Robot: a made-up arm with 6 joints. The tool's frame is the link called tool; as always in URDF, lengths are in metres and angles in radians. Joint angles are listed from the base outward.
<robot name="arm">
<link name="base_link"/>
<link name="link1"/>
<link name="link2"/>
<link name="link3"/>
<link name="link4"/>
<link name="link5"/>
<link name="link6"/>
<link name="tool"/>
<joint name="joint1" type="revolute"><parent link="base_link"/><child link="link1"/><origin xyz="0.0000 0.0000 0.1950"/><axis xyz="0 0 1"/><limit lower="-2.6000" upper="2.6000"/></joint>
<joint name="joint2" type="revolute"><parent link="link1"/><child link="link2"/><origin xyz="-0.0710 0.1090 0.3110" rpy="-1.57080 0.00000 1.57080"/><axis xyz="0 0 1"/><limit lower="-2.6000" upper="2.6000"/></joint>
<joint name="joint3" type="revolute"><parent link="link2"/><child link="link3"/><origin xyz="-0.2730 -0.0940 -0.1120"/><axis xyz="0 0 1"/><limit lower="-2.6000" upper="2.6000"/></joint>
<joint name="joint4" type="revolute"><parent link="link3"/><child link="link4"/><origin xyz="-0.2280 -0.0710 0.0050" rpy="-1.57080 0.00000 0.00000"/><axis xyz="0 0 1"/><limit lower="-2.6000" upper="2.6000"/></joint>
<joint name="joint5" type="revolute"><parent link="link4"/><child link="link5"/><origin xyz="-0.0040 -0.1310 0.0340" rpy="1.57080 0.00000 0.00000"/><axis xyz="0 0 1"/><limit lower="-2.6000" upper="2.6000"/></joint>
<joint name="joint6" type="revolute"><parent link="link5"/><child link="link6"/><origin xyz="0.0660 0.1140 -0.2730" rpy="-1.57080 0.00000 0.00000"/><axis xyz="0 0 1"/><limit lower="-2.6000" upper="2.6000"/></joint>
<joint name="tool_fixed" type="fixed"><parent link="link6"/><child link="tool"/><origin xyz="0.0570 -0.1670 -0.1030" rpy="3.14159 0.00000 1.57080"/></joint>
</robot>
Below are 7 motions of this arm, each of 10 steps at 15 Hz.
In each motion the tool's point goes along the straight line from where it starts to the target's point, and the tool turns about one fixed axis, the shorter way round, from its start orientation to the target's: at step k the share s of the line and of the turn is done. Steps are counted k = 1, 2, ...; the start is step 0. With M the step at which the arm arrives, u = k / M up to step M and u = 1 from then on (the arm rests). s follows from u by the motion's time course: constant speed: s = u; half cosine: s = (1 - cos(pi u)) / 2; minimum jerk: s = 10 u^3 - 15 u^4 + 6 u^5.
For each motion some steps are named. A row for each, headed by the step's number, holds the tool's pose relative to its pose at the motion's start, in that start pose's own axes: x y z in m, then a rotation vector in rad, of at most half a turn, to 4 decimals.
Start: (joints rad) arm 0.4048 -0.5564 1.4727 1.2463 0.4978 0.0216
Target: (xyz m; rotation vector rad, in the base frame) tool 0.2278 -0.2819 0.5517 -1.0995 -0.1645 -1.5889
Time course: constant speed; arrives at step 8
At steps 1, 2, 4, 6, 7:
1: 0.0015 -0.0011 -0.0063 -0.0462 0.0519 -0.0405
2: 0.0031 -0.0023 -0.0126 -0.0924 0.1038 -0.0810
4: 0.0061 -0.0045 -0.0252 -0.1848 0.2077 -0.1620
6: 0.0092 -0.0068 -0.0378 -0.2772 0.3115 -0.2429
7: 0.0107 -0.0079 -0.0441 -0.3234 0.3634 -0.2834

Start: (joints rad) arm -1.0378 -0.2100 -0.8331 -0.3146 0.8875 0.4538
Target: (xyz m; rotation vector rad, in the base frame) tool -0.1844 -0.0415 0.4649 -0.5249 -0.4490 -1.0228
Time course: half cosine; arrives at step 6
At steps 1, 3, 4, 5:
1: -0.0029 -0.0026 0.0073 -0.0225 -0.0289 0.0217
3: -0.0218 -0.0195 0.0546 -0.1683 -0.2158 0.1618
4: -0.0328 -0.0293 0.0818 -0.2525 -0.3237 0.2427
5: -0.0407 -0.0365 0.1018 -0.3141 -0.4027 0.3020

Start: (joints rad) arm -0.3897 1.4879 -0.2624 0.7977 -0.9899 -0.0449
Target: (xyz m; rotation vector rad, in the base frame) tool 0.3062 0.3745 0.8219 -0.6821 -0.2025 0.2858
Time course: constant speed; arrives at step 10
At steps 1, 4, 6, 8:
1: -0.0096 0.0245 -0.0092 -0.0097 0.0153 0.1079
4: -0.0383 0.0981 -0.0368 -0.0388 0.0611 0.4315
6: -0.0575 0.1471 -0.0552 -0.0582 0.0916 0.6473
8: -0.0766 0.1962 -0.0736 -0.0776 0.1221 0.8631

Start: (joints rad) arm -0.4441 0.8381 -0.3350 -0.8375 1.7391 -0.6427
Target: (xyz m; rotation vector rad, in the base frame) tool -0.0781 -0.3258 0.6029 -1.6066 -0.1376 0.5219
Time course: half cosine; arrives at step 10
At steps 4, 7, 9, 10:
4: 0.0860 0.0761 0.0223 0.1540 -0.0705 -0.2647
7: 0.1976 0.1749 0.0512 0.3538 -0.1620 -0.6082
9: 0.2428 0.2149 0.0629 0.4348 -0.1990 -0.7473
10: 0.2489 0.2202 0.0645 0.4457 -0.2040 -0.7661

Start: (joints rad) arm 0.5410 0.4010 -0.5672 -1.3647 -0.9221 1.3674
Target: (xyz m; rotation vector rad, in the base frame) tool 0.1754 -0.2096 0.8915 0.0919 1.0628 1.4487
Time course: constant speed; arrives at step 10
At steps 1, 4, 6, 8, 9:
1: 0.0072 -0.0083 0.0106 -0.0328 0.0244 0.0748
4: 0.0287 -0.0333 0.0422 -0.1313 0.0978 0.2991
6: 0.0430 -0.0500 0.0633 -0.1970 0.1467 0.4486
8: 0.0573 -0.0666 0.0845 -0.2627 0.1956 0.5982
9: 0.0645 -0.0750 0.0950 -0.2955 0.2200 0.6730

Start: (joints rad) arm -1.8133 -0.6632 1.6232 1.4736 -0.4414 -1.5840
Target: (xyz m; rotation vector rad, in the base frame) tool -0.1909 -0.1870 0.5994 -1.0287 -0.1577 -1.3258
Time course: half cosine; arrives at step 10
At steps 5, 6, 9, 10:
5: 0.1628 0.0760 0.0027 0.1597 -0.2434 -0.1306
6: 0.2132 0.0995 0.0036 0.2090 -0.3187 -0.1709
9: 0.3177 0.1482 0.0053 0.3115 -0.4750 -0.2547
10: 0.3257 0.1520 0.0055 0.3193 -0.4869 -0.2611

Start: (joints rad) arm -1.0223 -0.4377 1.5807 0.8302 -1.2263 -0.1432
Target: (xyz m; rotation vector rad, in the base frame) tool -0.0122 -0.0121 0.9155 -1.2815 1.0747 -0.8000
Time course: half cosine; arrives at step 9
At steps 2, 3, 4, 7, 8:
2: 0.0126 0.0154 0.0228 -0.1848 0.0881 0.0867
3: 0.0269 0.0330 0.0488 -0.3950 0.1883 0.1854
4: 0.0445 0.0545 0.0807 -0.6529 0.3112 0.3064
7: 0.0950 0.1165 0.1724 -1.3953 0.6650 0.6548
8: 0.1043 0.1280 0.1893 -1.5325 0.7304 0.7192

